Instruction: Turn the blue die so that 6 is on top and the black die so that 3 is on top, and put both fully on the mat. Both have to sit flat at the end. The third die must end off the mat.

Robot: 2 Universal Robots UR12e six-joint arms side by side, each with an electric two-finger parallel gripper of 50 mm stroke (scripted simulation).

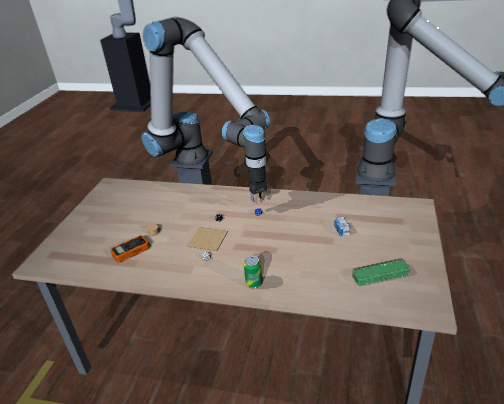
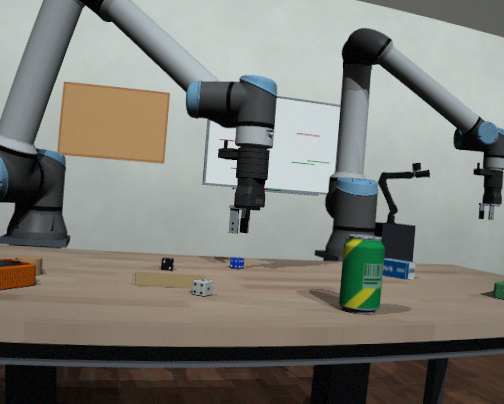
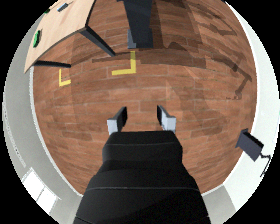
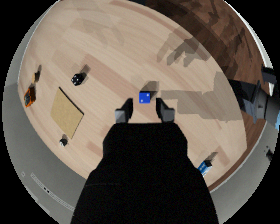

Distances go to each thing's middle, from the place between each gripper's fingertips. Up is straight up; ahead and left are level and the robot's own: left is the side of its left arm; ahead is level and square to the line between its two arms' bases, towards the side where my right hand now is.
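Counting from my right hand (image 2: 238, 232), the tan mat (image 2: 147, 279) is 100 mm below, 170 mm to the right of it and 230 mm ahead of it.
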